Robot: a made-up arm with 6 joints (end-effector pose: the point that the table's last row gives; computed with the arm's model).
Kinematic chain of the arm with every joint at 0, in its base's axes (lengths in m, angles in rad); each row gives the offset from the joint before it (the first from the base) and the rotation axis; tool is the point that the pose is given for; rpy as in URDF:
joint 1: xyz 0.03 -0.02 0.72 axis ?
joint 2: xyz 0 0.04 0.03 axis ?
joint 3: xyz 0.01 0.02 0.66 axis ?
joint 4: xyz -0.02 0 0.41 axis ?
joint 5: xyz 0 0.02 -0.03 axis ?
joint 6: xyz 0 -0.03 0.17 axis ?
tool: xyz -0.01 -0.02 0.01 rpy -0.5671 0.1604 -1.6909
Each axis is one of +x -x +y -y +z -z.
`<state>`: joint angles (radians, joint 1 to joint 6).
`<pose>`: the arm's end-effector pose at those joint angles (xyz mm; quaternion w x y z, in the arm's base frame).
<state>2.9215 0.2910 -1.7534 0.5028 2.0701 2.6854</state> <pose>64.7 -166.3 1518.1 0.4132 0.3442 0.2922 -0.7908</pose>
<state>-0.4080 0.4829 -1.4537 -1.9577 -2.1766 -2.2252</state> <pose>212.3 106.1 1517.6 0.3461 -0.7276 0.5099 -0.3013</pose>
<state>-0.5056 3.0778 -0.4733 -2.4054 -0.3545 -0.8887</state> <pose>338.0 -45.7 -390.4 0.2346 0.6995 0.5528 0.3874</pose>
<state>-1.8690 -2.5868 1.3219 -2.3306 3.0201 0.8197</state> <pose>263.4 497.2 204.9 0.7553 0.6475 -0.0347 -0.0949</pose>
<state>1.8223 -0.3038 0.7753 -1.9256 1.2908 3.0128</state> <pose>150.8 -54.5 1788.2 0.7307 -0.0278 0.4376 0.5232</pose>
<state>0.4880 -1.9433 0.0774 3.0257 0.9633 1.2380</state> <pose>-917.7 -405.4 217.2 0.1621 0.8666 0.4696 0.0471</pose>
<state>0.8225 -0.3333 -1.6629 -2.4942 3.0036 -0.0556</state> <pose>-263.2 -244.8 1232.7 0.5086 -0.1811 0.4524 0.7099</pose>
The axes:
joint 1: +z
joint 2: +y
joint 3: +y
joint 4: +z
joint 5: +y
joint 6: +z

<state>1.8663 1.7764 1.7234 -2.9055 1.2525 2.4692</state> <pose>-185.8 623.2 147.4 0.1874 -0.8782 -0.2758 -0.3429</pose>
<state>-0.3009 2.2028 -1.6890 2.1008 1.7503 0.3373</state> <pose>697.3 13.2 697.7 0.4328 -0.8393 0.1064 0.3113</pose>
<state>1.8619 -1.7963 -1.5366 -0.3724 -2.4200 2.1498</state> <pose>61.0 -480.4 385.7 0.1205 -0.3505 -0.1006 0.9233</pose>
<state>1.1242 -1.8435 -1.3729 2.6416 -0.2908 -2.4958</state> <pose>-258.4 -569.3 30.4 0.3843 0.8862 -0.2523 0.0580</pose>
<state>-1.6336 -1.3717 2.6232 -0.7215 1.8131 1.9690</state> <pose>-10.6 297.7 894.7 0.0231 0.8687 0.4871 -0.0874</pose>
